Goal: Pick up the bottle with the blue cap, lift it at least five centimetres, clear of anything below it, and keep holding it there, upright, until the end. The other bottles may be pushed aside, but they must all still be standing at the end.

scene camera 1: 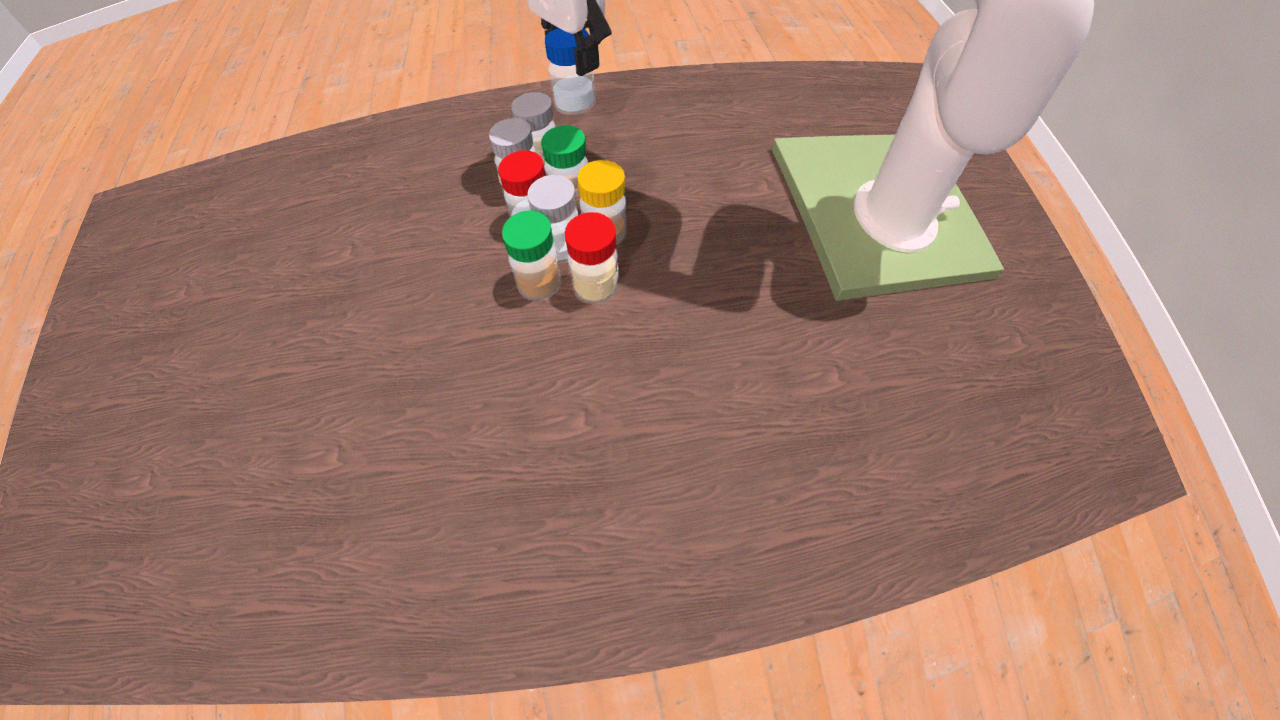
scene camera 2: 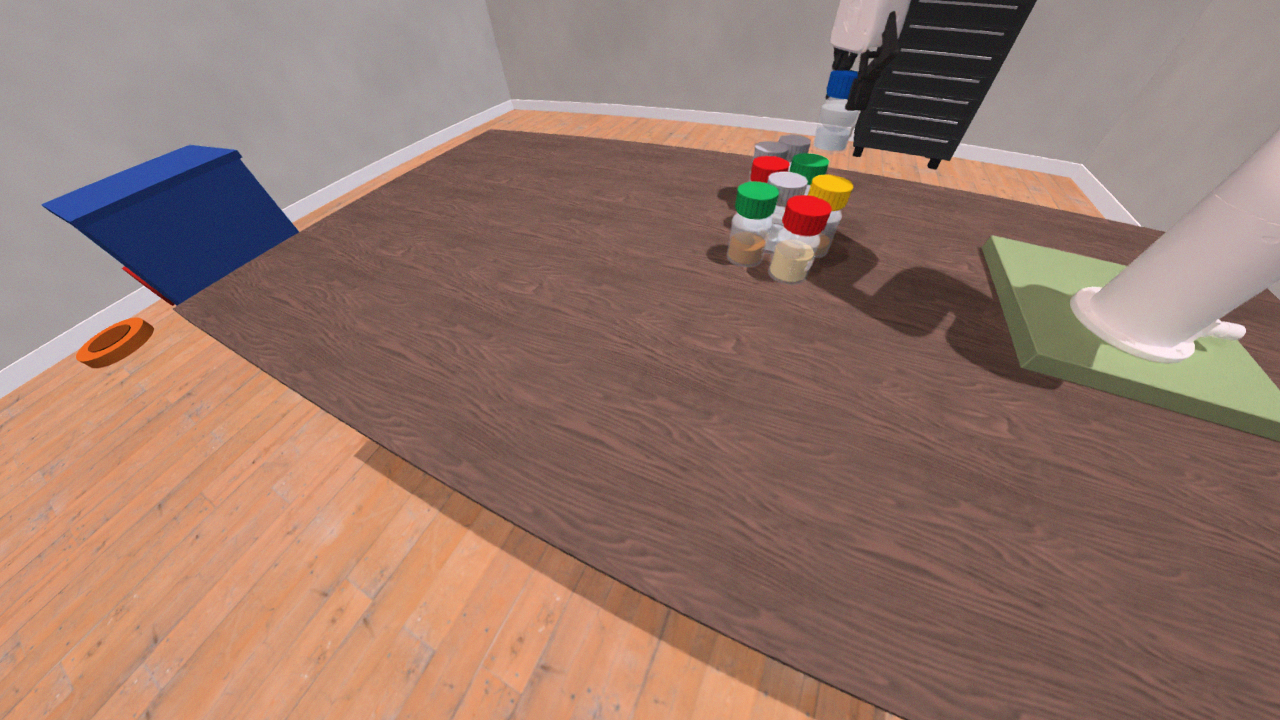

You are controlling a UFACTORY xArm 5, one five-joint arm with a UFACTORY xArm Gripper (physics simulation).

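Where they show: gripper, fingertip midpoint: (scene camera 1: pixel 573 61) (scene camera 2: pixel 844 104); arm's base at its link origin: (scene camera 1: pixel 895 216) (scene camera 2: pixel 1125 325).
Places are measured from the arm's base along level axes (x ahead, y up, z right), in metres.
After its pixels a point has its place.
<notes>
My gripper (scene camera 1: pixel 569 50) {x 0.382, y 0.138, z 0.250 m} (scene camera 2: pixel 846 83) {x 0.382, y 0.138, z 0.250 m} is shut on the bottle with the blue cap (scene camera 1: pixel 573 93) {x 0.391, y 0.111, z 0.218 m} (scene camera 2: pixel 832 136) {x 0.390, y 0.101, z 0.218 m}, gripping it around the cap. The bottle hangs upright, or nearly so, with its base above the table, behind the other bottles. Part of the cap is hidden by a black finger. The other bottles stand upright in a close group: a green-capped one (scene camera 1: pixel 528 237) {x 0.486, y 0.080, z 0.028 m} (scene camera 2: pixel 757 199) {x 0.485, y 0.079, z 0.013 m} and a red-capped one (scene camera 1: pixel 590 239) {x 0.423, y 0.079, z 0.004 m} (scene camera 2: pixel 806 215) {x 0.424, y 0.079, z -0.012 m} in front, a yellow-capped one (scene camera 1: pixel 601 183) {x 0.392, y 0.080, z 0.080 m} (scene camera 2: pixel 831 192) {x 0.391, y 0.078, z 0.065 m}, and several with grey, red and green caps behind.
The arm's base stands on a green board (scene camera 1: pixel 921 265) {x 0.006, y 0.001, z -0.084 m} (scene camera 2: pixel 1011 295) {x 0.126, y -0.006, z 0.026 m} to the right of the bottles. In scene camera 2, a black slatted panel (scene camera 2: pixel 948 67) shows behind the gripper, a blue bin (scene camera 2: pixel 179 214) at the left, and an orange ring (scene camera 2: pixel 136 342) on the floor.
</notes>
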